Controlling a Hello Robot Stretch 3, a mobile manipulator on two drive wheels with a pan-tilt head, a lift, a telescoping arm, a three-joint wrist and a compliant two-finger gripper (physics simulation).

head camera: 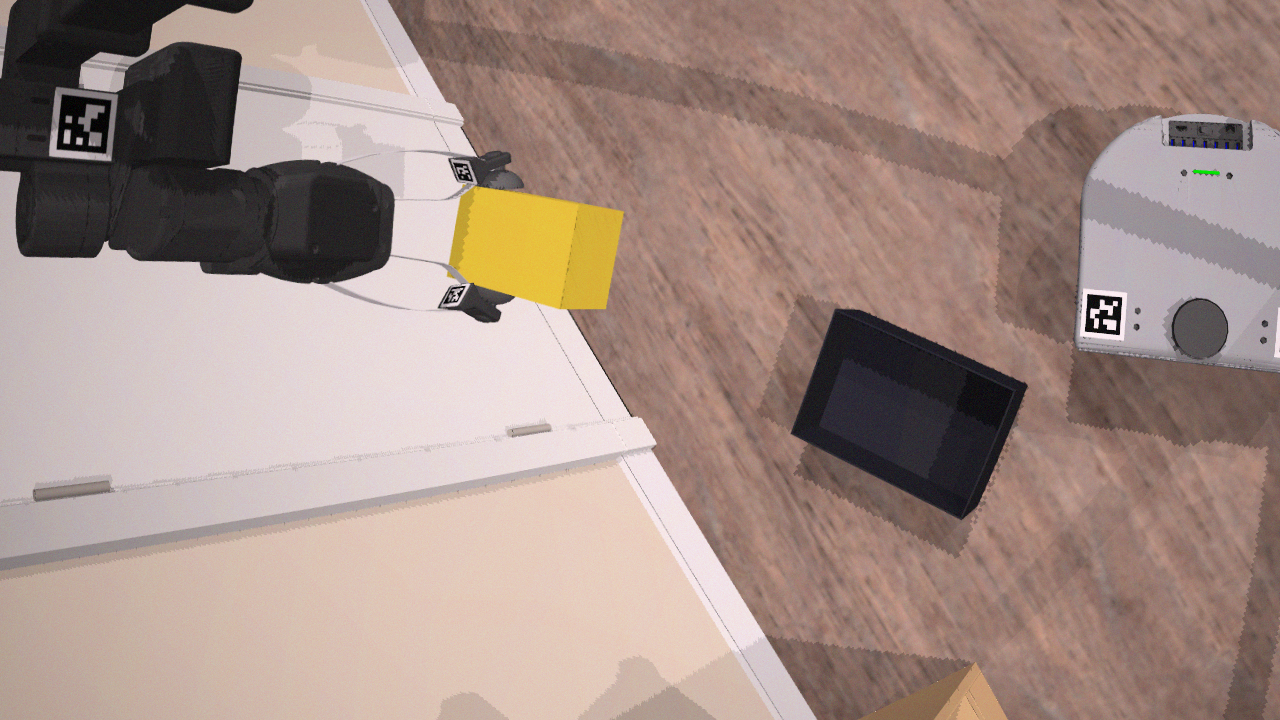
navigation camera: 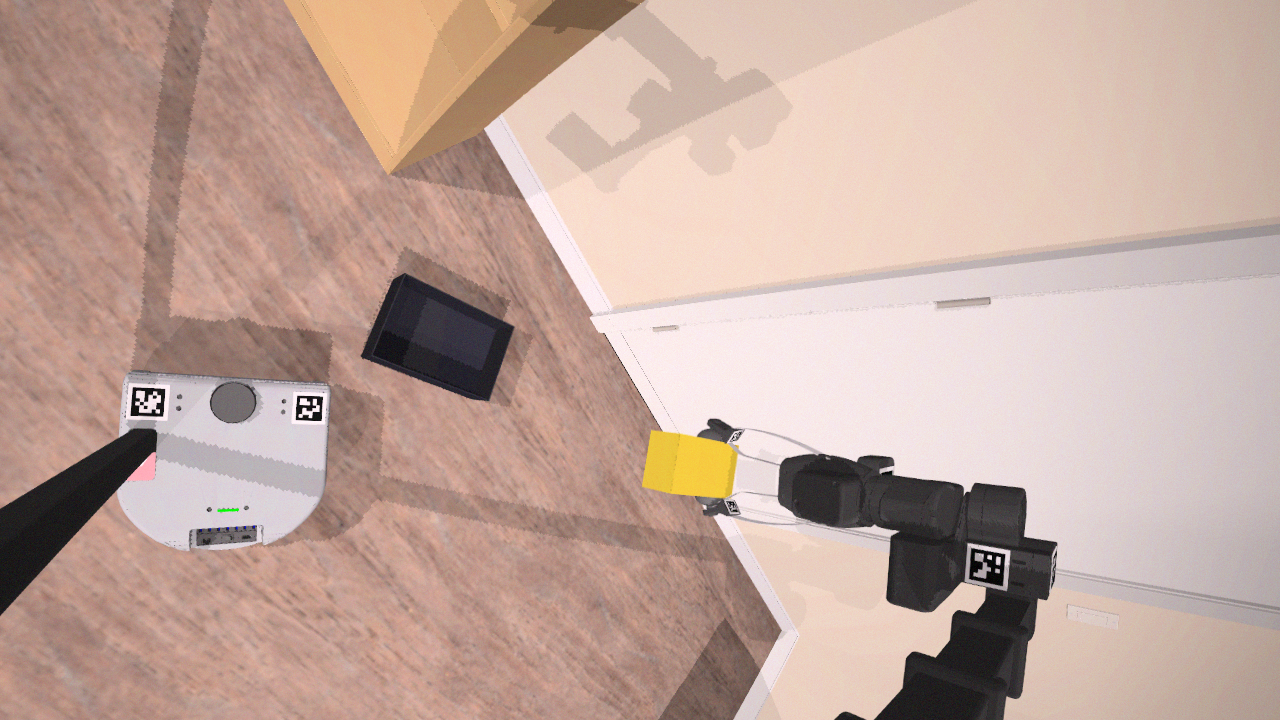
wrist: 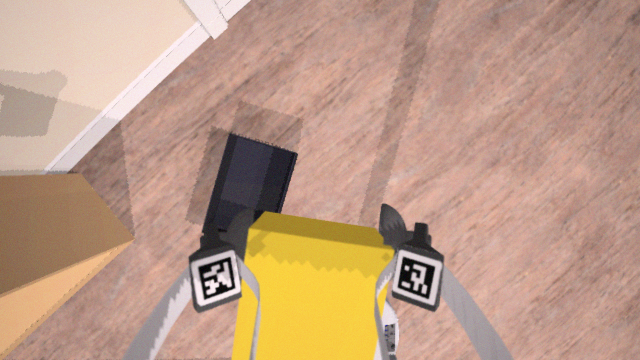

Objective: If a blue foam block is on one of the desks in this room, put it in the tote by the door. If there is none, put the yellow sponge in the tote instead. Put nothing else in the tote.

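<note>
The yellow sponge [head camera: 519, 246] [navigation camera: 684, 463] [wrist: 315, 300] is a yellow block between the two fingertips of my gripper [head camera: 483, 237] [navigation camera: 713, 467] [wrist: 316, 230], which is shut on it. The gripper holds it in the air, in front of the white door [head camera: 223, 376] [navigation camera: 1074, 402]. The black tote [head camera: 810, 380] [navigation camera: 375, 313] [wrist: 222, 177] is an open box on the floor. It lies right of and below the sponge in the head view, and beyond the left fingertip in the wrist view, where the finger and sponge hide its near end. No blue foam block shows in these views.
My base [head camera: 1154, 232] [navigation camera: 223, 461] stands on the floor beside the tote. A wooden shelf unit [head camera: 962, 698] [navigation camera: 393, 116] [wrist: 60, 235] stands near the wall on the tote's other side. The wall with its white baseboard [head camera: 707, 573] [navigation camera: 554, 219] [wrist: 145, 90] runs past the door.
</note>
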